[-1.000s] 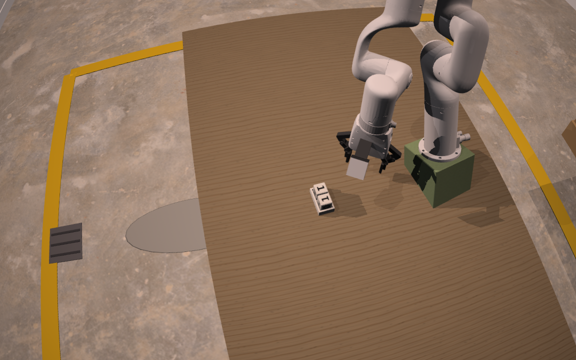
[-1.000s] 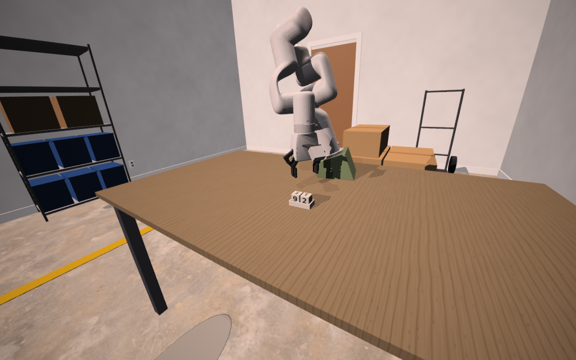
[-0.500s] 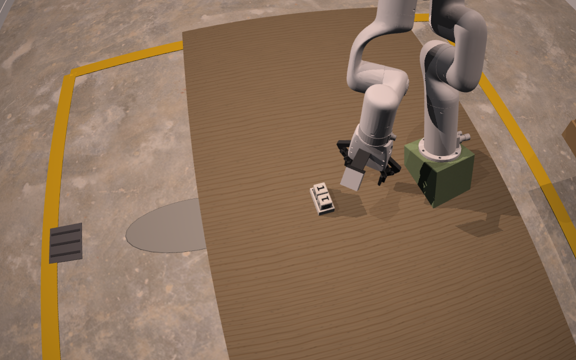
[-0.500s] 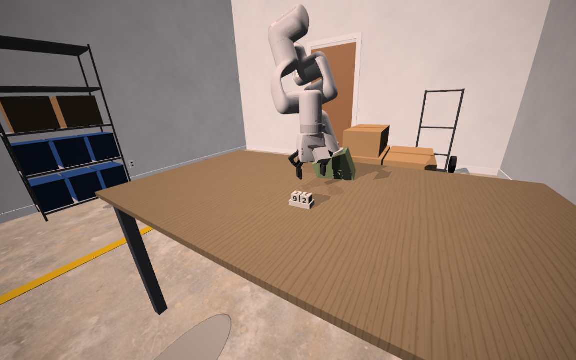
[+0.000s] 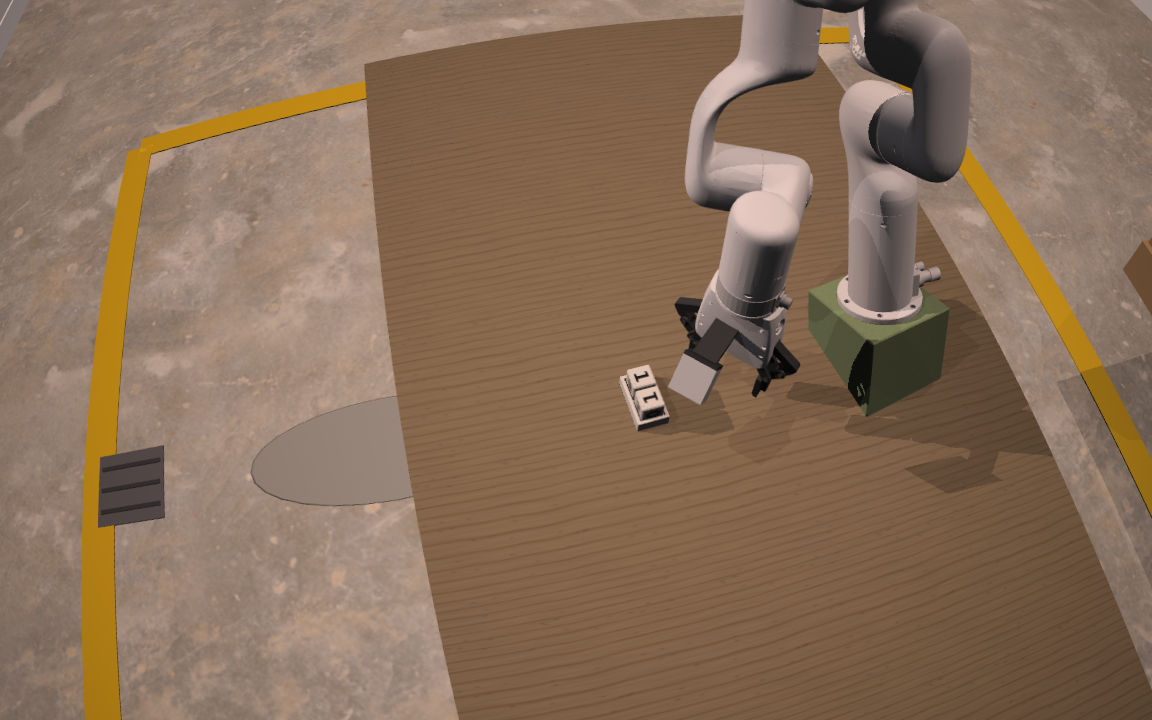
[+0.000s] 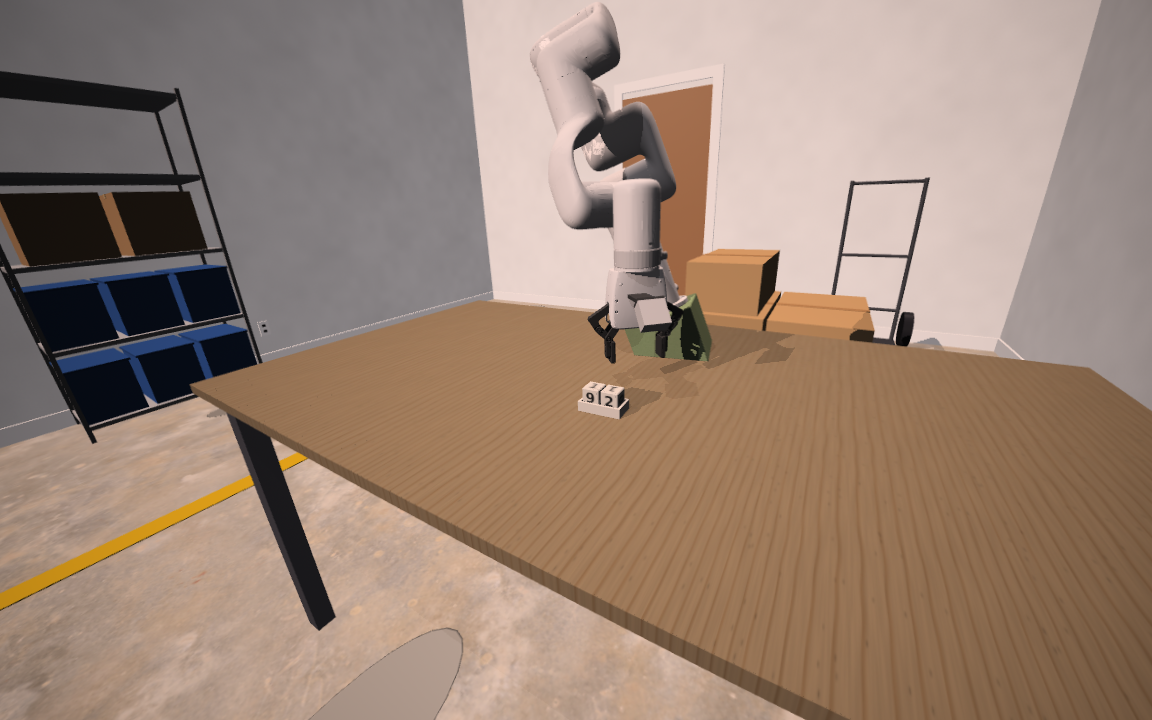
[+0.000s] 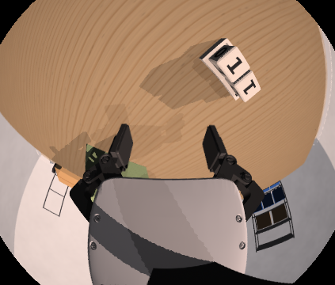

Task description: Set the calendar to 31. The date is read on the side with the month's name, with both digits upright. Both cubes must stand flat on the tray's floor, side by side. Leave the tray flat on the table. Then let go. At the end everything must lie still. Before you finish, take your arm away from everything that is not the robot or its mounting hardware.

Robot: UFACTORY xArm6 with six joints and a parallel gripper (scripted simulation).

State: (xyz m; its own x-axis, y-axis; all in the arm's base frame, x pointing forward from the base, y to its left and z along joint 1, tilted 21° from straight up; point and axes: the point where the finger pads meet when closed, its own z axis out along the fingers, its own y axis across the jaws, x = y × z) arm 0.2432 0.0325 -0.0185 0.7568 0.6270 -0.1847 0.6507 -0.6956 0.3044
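The cube lies 100 mm ahead of my hand and 40 mm below it. From my hand the other things lie so: tray (100 mm ahead, 10 mm to the right, 60 mm below).
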